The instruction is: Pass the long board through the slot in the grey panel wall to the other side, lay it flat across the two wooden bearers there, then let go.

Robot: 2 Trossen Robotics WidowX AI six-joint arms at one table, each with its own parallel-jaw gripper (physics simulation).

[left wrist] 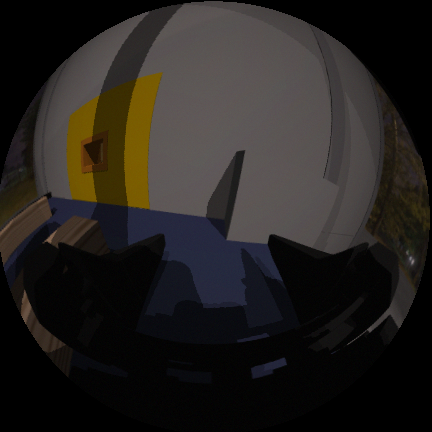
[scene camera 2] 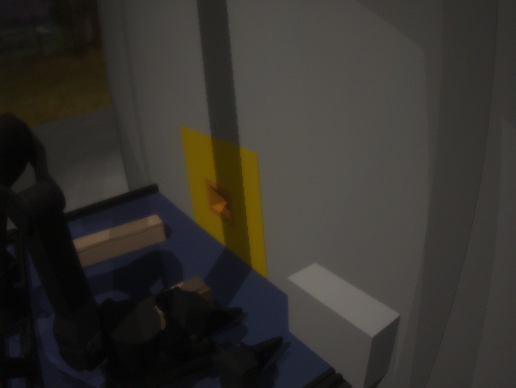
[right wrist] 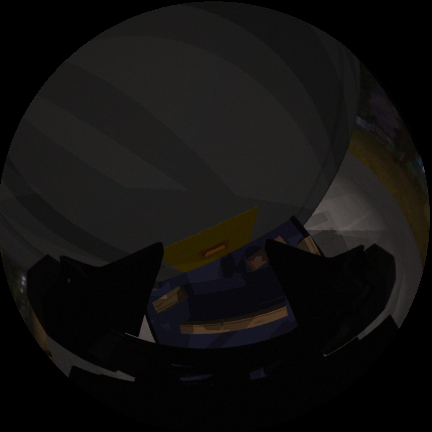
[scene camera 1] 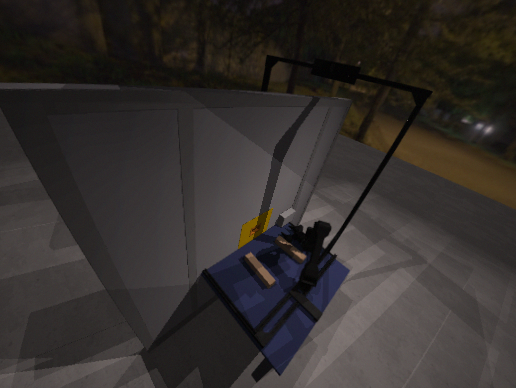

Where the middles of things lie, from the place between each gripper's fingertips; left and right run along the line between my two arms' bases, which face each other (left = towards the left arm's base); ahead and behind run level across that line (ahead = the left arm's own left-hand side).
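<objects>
So you can picture it, my left hand is 100 mm to the left of the grey block (scene camera 2: pixel 354 333), 90 mm past it and 20 mm below it. Counting from that same left hand, the slot (scene camera 2: pixel 219 198) is 110 mm to the right, 240 mm ahead and 70 mm above.
From my right hand, I see the slot 130 mm to the left, 10 mm ahead and 260 mm below. The grey block is 320 mm behind my right hand, 140 mm to the left of it and 320 mm below it.
</objects>
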